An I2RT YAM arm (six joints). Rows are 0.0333 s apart.
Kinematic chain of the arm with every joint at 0, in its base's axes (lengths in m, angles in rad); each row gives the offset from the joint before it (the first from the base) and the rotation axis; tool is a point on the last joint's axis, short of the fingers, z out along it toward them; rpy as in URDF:
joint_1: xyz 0 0 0.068 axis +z
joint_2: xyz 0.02 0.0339 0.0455 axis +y
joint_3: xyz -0.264 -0.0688 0 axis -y
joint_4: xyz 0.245 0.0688 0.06 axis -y
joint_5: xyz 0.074 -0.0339 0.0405 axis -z
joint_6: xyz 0.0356 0 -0.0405 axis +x
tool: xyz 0 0 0 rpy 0 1.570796 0
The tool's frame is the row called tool.
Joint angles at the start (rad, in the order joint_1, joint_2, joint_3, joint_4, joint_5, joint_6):
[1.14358, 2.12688, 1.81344, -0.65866, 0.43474, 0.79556]
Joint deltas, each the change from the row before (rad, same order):
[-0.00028, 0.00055, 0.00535, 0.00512, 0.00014, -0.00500]
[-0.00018, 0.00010, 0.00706, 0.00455, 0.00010, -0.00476]
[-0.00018, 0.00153, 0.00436, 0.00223, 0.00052, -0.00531]
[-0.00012, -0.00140, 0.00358, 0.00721, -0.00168, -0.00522]
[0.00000, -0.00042, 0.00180, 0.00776, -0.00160, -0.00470]
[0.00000, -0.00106, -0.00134, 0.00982, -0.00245, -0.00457]
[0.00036, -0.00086, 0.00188, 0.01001, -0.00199, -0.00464]
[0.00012, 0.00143, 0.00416, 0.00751, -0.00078, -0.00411]
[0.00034, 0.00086, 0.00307, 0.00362, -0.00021, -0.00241]
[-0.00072, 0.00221, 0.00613, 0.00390, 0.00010, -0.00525]
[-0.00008, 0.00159, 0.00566, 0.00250, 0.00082, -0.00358]
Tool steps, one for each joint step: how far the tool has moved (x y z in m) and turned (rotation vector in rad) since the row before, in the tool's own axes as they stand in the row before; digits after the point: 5 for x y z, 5 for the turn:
[-0.00164, 0.00100, -0.00069, -0.00613, -0.00646, -0.00061]
[-0.00210, 0.00119, -0.00119, -0.00721, -0.00746, 0.00022]
[-0.00093, 0.00068, -0.00013, -0.00275, -0.00365, -0.00304]
[-0.00177, 0.00098, -0.00118, -0.00888, -0.00672, 0.00000]
[-0.00110, 0.00084, -0.00049, -0.00747, -0.00537, -0.00051]
[-0.00062, 0.00060, -0.00019, -0.00778, -0.00453, -0.00058]
[-0.00130, 0.00114, -0.00075, -0.00970, -0.00693, 0.00040]
[-0.00120, 0.00116, -0.00018, -0.00706, -0.00620, 0.00005]
[-0.00073, 0.00079, -0.00025, -0.00402, -0.00365, -0.00024]
[-0.00149, 0.00085, -0.00004, -0.00430, -0.00541, -0.00151]
[-0.00126, 0.00087, -0.00032, -0.00341, -0.00496, -0.00080]

